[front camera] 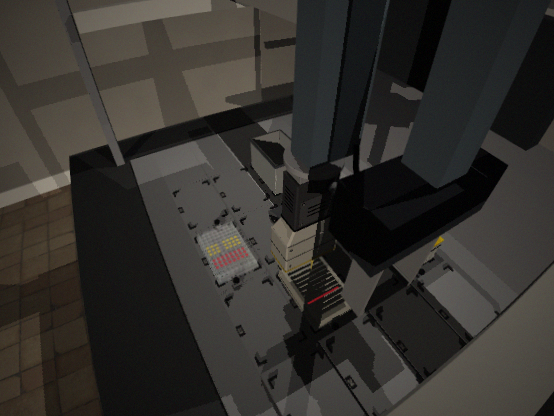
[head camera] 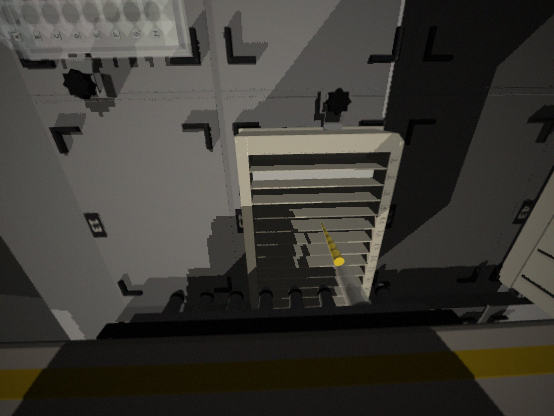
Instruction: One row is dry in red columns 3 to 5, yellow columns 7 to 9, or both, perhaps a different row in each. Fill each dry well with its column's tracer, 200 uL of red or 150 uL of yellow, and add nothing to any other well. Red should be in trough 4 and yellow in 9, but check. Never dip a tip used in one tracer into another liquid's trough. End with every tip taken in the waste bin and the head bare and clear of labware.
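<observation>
The pipetting head (front camera: pixel 295 242) (head camera: pixel 275 322) is over the trough block (front camera: pixel 290 295) (head camera: pixel 320 144). A tip (head camera: pixel 350 285) with yellow liquid in its lower part is on its seventh channel from the left in the head view; the other channels look bare. The tip hangs over the troughs; its height is unclear. In the front view one trough shows a red strip (front camera: pixel 323 295); in the head view a pale strip (head camera: pixel 314 174) shows near the block's top end. The well plate (front camera: pixel 227 253) (head camera: pixel 100 30) shows a gap across its yellow wells; its red wells look unbroken. The plate gripper (front camera: pixel 387 296) hangs open and empty.
An open bin (front camera: pixel 265 162) stands behind the head in the front view. A beige labware piece (head camera: pixel 530 265) stands at the right edge of the head view. Black corner brackets and round black knobs (head camera: pixel 80 84) (head camera: pixel 338 101) stand on the deck.
</observation>
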